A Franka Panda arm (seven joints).
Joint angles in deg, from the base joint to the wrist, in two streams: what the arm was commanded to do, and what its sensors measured. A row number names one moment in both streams.
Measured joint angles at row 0: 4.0, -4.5, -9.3, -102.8, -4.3, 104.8, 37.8
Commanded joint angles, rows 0 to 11: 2.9, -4.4, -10.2, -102.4, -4.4, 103.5, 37.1; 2.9, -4.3, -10.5, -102.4, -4.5, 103.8, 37.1; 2.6, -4.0, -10.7, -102.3, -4.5, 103.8, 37.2; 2.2, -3.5, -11.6, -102.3, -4.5, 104.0, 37.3; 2.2, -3.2, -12.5, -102.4, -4.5, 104.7, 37.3; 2.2, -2.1, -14.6, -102.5, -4.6, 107.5, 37.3; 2.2, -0.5, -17.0, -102.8, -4.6, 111.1, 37.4; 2.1, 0.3, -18.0, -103.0, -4.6, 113.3, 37.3; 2.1, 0.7, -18.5, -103.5, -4.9, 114.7, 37.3; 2.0, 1.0, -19.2, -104.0, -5.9, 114.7, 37.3; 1.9, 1.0, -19.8, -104.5, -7.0, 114.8, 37.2; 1.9, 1.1, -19.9, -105.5, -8.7, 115.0, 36.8
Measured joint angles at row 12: 1.9, 1.4, -19.6, -103.6, -5.5, 113.9, 37.4
